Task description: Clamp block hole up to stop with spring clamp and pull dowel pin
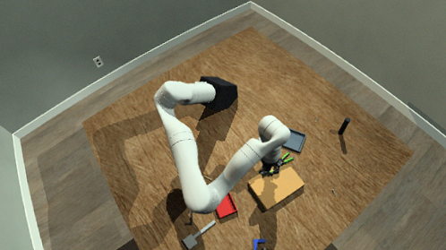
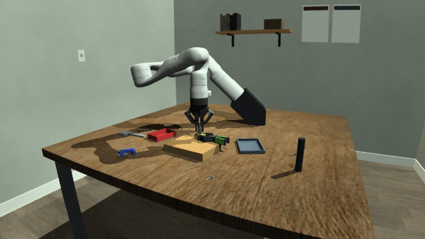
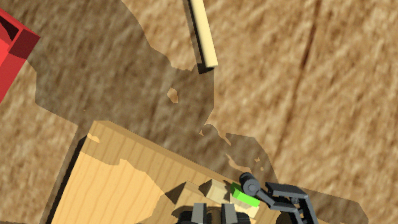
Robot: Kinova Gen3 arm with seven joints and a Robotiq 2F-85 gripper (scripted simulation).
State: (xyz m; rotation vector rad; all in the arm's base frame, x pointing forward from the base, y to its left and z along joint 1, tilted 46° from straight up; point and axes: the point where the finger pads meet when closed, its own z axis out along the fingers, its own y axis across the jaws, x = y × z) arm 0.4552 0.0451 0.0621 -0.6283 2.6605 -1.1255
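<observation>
Now: the dowel pin 20 mm below my hand. From my hand the other things lie so: thin pale stick (120 mm behind, 70 mm below, 50 mm to the right); small wooden block (40 mm below); tan bench board (60 mm ahead, 50 mm below).
</observation>
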